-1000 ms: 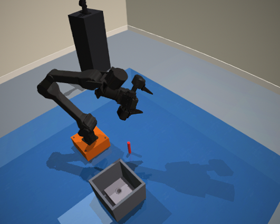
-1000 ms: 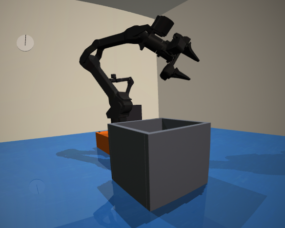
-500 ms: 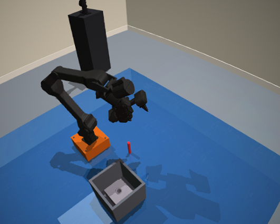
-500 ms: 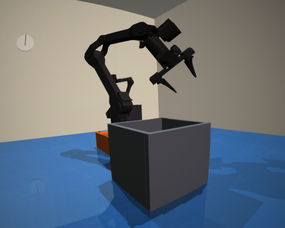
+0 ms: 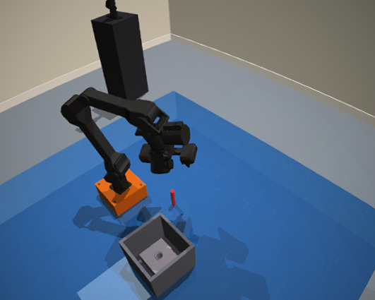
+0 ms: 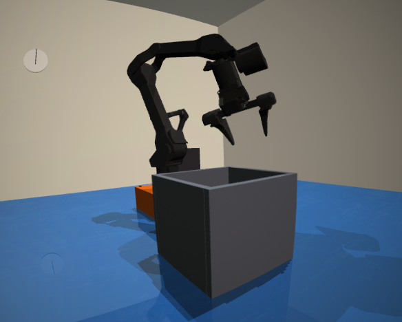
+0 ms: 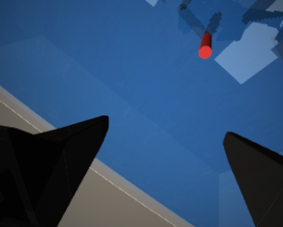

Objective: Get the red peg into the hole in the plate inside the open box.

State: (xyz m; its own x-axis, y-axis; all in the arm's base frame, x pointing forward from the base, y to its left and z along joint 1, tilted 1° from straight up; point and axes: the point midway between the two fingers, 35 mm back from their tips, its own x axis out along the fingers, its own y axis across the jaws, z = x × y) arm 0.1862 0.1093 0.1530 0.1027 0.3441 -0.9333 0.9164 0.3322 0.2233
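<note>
The red peg lies 3 cm to the right of my gripper tip and 15 cm below it. From my gripper tip the other things lie so: light grey plate 11 cm ahead, 24 cm to the right, 14 cm below.
</note>
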